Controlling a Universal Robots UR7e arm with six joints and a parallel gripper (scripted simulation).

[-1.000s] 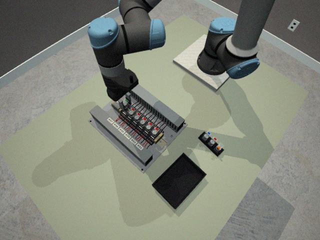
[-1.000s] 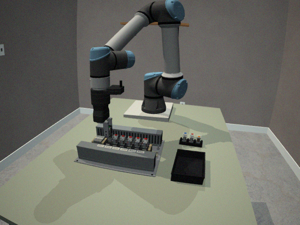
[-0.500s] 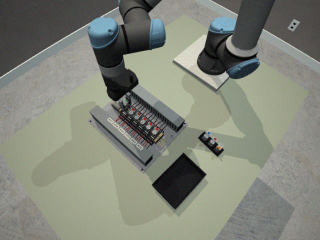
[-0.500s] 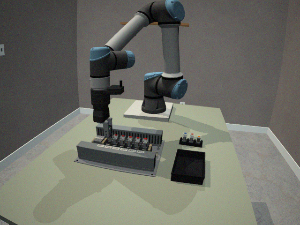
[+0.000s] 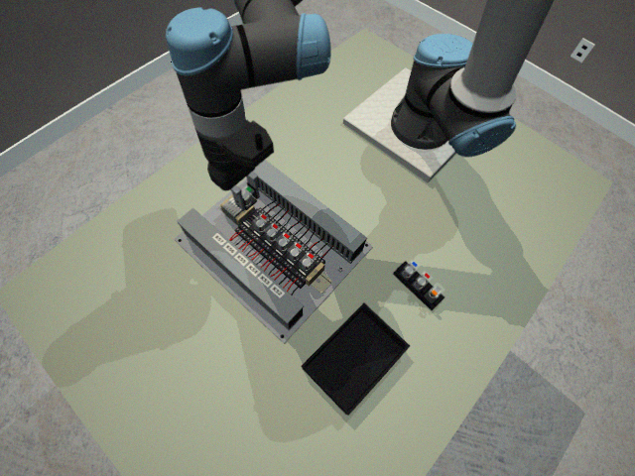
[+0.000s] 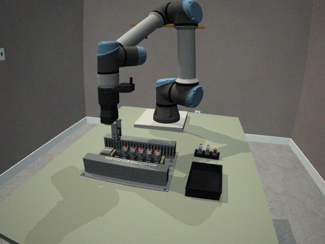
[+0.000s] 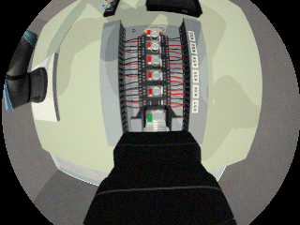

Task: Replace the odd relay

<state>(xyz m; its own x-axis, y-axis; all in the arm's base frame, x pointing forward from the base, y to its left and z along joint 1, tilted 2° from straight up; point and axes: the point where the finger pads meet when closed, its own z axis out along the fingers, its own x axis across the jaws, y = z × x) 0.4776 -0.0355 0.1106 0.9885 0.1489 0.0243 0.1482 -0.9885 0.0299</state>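
My hand is 34 cm to the right of the black tray, 10 cm above it and 2 cm short of it. Also, from my hand: green-button relay (1 cm below); then blue-button relay (29 cm to the left, 17 cm behind, 9 cm below); then black spare holder (32 cm to the left, 18 cm behind, 11 cm below).
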